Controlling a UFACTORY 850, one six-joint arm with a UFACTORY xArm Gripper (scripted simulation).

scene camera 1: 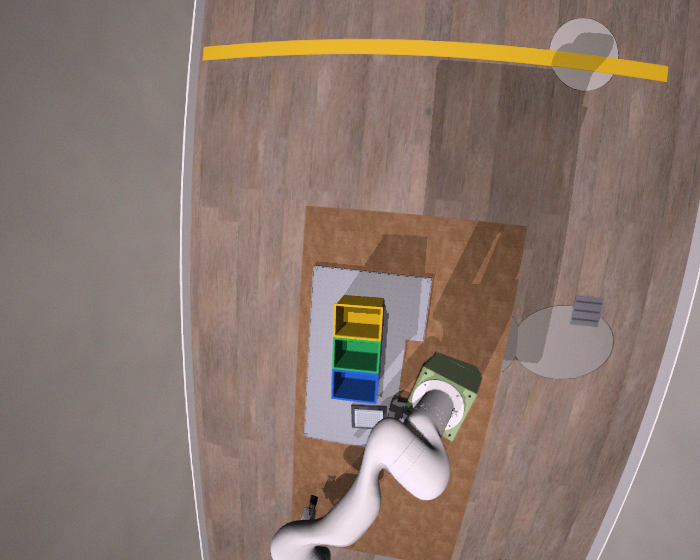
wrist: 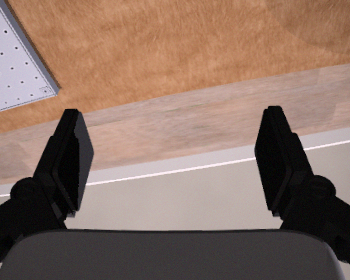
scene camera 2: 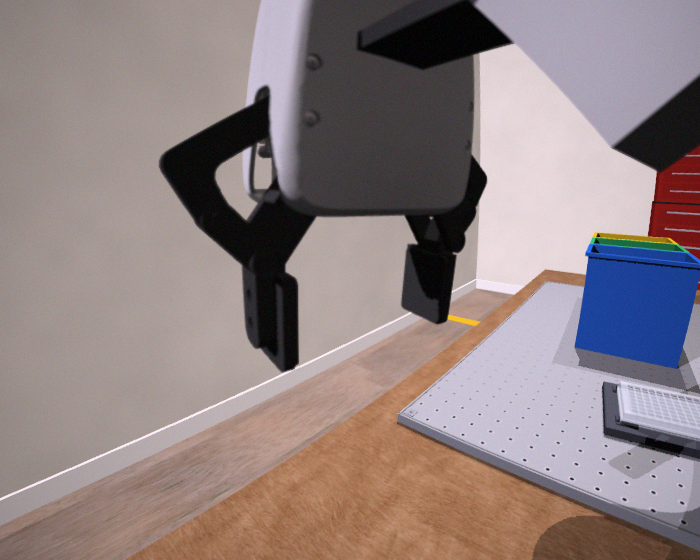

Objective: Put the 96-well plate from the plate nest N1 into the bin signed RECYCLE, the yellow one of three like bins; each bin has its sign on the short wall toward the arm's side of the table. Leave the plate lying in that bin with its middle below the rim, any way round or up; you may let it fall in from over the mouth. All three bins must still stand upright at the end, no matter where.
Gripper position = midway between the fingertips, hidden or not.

In view: the gripper (scene camera 2: pixel 359 334), a blue bin (scene camera 2: pixel 633 306), a green bin (scene camera 1: pixel 358 356) and a yellow bin (scene camera 1: pixel 365 323).
The blue bin also shows in scene camera 1 (scene camera 1: pixel 345 386). The gripper shows as well in the wrist view (wrist: pixel 172 129). The wrist view does not show the blue bin: it is out of frame. The wrist view does not show the green bin: it is out of frame.
